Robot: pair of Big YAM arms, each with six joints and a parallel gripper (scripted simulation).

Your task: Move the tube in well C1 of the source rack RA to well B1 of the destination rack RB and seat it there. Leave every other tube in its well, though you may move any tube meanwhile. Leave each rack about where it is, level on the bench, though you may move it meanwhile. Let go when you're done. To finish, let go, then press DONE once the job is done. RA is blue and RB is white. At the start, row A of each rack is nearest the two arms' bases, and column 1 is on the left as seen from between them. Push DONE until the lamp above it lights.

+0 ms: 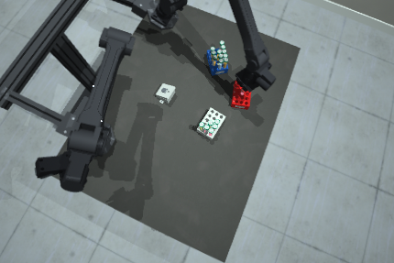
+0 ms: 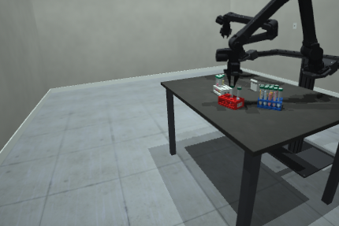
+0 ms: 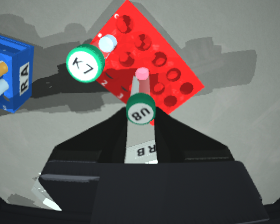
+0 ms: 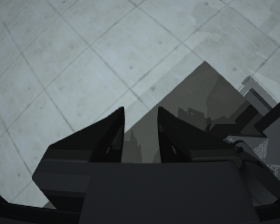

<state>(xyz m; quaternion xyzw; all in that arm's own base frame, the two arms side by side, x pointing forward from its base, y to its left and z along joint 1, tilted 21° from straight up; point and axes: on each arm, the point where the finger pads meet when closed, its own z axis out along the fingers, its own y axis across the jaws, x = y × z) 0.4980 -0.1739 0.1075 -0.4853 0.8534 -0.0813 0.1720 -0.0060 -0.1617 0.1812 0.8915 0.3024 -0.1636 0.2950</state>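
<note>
Now: left hand 60 mm above the tube. From my left hand the other things lie so: white rack RB 200 mm to the right, 100 mm below, 80 mm behind; then red rack 100 mm below; then white button box 360 mm behind, 140 mm to the right, 80 mm below.
</note>
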